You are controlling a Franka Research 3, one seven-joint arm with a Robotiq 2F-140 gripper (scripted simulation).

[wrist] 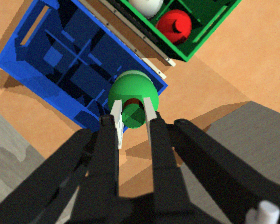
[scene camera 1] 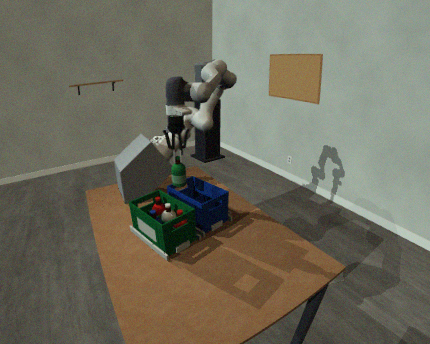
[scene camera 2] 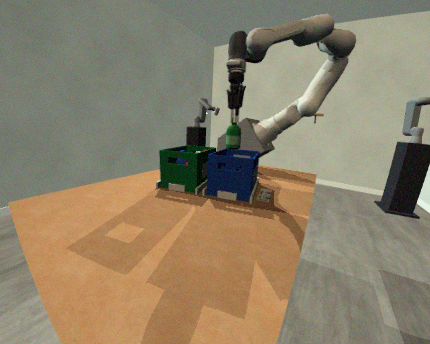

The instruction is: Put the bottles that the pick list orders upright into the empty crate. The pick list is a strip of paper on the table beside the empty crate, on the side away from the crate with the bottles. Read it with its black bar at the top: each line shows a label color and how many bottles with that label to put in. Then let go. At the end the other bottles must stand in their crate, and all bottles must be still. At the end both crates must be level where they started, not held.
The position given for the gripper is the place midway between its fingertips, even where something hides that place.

Note:
In view: the gripper [wrist: 133,109], a blue crate [scene camera 2: 226,173], a green crate [scene camera 1: 159,234] and a red bottle [wrist: 171,26].
The blue crate also shows in the wrist view [wrist: 41,65] and in scene camera 1 [scene camera 1: 210,202]. The green crate shows as well in scene camera 2 [scene camera 2: 193,174].

